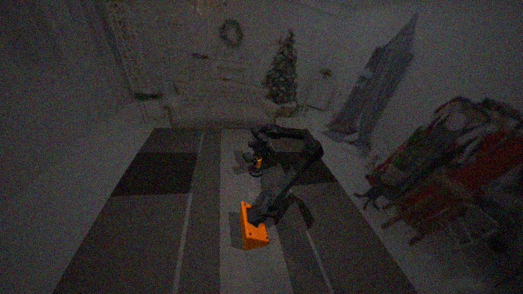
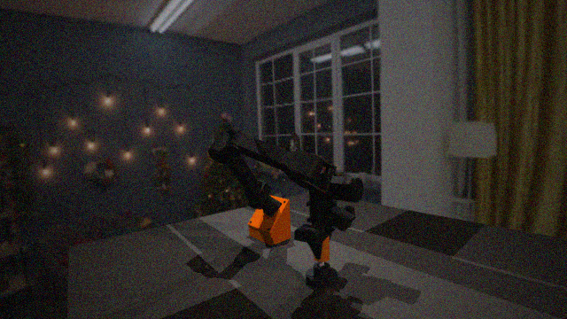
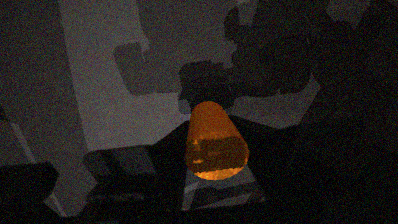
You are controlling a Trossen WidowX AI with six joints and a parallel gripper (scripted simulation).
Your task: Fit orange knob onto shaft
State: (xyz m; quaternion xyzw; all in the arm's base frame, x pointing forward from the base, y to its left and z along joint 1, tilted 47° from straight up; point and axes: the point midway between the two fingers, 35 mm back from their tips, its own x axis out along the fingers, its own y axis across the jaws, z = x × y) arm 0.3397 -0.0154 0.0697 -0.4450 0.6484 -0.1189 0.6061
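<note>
The orange knob lies 30 mm above my gripper tip. From my gripper tip the other things lie so: round pedestal (40 mm below).
</note>
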